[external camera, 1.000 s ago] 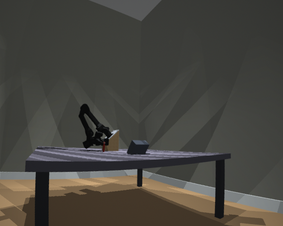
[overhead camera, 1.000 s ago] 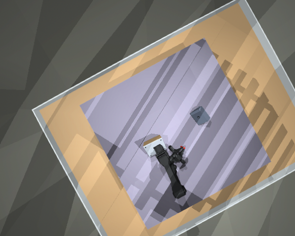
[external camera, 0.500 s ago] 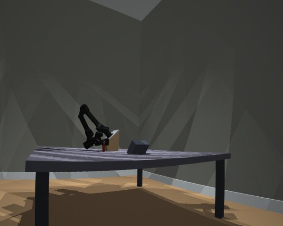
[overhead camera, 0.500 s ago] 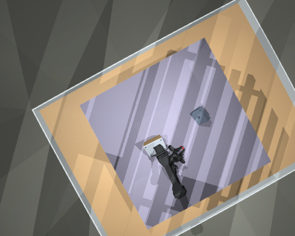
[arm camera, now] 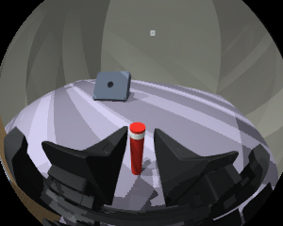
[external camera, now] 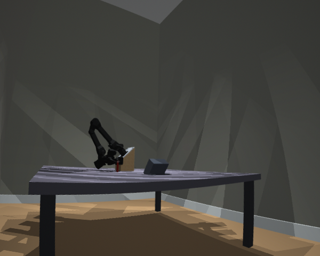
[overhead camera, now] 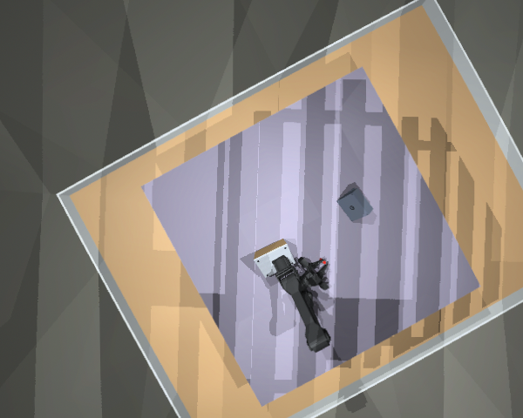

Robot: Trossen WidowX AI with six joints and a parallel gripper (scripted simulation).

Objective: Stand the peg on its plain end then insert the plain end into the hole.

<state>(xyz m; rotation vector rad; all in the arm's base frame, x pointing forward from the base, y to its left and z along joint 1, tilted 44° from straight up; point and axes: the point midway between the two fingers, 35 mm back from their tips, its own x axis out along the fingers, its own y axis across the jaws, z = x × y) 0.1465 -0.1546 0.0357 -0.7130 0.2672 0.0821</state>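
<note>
The red peg is 1 cm behind my gripper tip and 1 cm below it. The rest, counted from my gripper tip: sloped panel: 27 cm ahead, 16 cm to the left, 3 cm below.
</note>
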